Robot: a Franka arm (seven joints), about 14 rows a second.
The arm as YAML. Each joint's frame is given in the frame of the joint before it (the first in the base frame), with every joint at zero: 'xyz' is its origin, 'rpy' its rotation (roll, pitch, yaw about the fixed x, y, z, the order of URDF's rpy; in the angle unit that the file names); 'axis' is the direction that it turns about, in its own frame. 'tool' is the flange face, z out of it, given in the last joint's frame.
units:
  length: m
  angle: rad
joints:
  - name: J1
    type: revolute
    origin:
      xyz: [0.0, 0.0, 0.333]
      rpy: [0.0, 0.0, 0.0]
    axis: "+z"
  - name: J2
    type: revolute
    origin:
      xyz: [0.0, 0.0, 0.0]
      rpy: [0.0, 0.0, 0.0]
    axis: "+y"
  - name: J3
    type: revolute
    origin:
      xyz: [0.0, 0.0, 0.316]
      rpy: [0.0, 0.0, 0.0]
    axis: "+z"
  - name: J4
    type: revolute
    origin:
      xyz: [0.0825, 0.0, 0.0]
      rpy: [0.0, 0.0, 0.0]
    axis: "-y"
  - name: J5
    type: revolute
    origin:
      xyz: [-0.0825, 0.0, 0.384]
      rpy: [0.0, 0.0, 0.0]
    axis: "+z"
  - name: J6
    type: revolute
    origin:
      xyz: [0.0, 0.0, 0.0]
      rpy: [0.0, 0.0, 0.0]
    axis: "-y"
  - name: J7
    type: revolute
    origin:
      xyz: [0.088, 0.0, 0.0]
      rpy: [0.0, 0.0, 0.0]
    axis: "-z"
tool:
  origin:
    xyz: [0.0, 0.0, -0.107]
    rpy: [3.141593, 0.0, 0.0]
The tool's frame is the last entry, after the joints.
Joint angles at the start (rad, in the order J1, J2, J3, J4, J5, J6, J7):
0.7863, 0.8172, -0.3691, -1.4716, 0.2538, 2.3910, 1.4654
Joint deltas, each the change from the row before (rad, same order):
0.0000, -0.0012, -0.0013, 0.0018, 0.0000, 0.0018, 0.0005
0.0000, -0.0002, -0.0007, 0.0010, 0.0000, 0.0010, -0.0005
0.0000, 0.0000, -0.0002, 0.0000, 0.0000, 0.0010, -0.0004
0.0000, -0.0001, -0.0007, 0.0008, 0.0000, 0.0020, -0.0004
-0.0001, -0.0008, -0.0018, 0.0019, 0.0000, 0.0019, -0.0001
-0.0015, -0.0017, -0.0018, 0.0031, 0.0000, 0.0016, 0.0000
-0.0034, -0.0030, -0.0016, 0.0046, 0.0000, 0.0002, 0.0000
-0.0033, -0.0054, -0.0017, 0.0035, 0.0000, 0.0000, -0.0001
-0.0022, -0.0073, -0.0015, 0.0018, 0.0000, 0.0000, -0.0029
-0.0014, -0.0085, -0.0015, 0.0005, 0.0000, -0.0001, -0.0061
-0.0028, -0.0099, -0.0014, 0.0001, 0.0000, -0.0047, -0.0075
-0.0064, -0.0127, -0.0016, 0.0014, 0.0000, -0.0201, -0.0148
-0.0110, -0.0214, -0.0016, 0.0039, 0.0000, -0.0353, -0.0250
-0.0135, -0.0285, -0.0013, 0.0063, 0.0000, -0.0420, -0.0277
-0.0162, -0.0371, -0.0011, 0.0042, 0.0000, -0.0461, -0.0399
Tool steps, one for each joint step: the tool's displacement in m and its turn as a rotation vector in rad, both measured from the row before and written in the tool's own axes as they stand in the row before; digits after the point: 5 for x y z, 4 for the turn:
0.00064, -0.00110, -0.00182, 0.0049, 0.0007, 0.0011
0.00033, -0.00051, -0.00069, 0.0023, 0.0005, -0.0002
0.00013, -0.00012, -0.00011, 0.0010, 0.0003, -0.0003
0.00036, -0.00053, -0.00063, 0.0030, 0.0007, -0.0001
0.00099, -0.00109, -0.00164, 0.0048, 0.0013, 0.0008
0.00192, -0.00165, -0.00261, 0.0064, 0.0011, 0.0022
0.00309, -0.00227, -0.00382, 0.0075, 0.0007, 0.0039
0.00327, -0.00240, -0.00501, 0.0085, 0.0001, 0.0043
0.00259, -0.00223, -0.00568, 0.0087, -0.0006, 0.0008
0.00218, -0.00204, -0.00602, 0.0086, -0.0010, -0.0028
0.00321, -0.00169, -0.00630, 0.0048, -0.0016, -0.0026
0.00579, -0.00097, -0.00718, -0.0068, -0.0035, -0.0061
0.00912, -0.00148, -0.01259, -0.0112, -0.0074, -0.0112
0.01075, -0.00191, -0.01790, -0.0085, -0.0105, -0.0115
0.01294, -0.00085, -0.02273, -0.0058, -0.0133, -0.0203

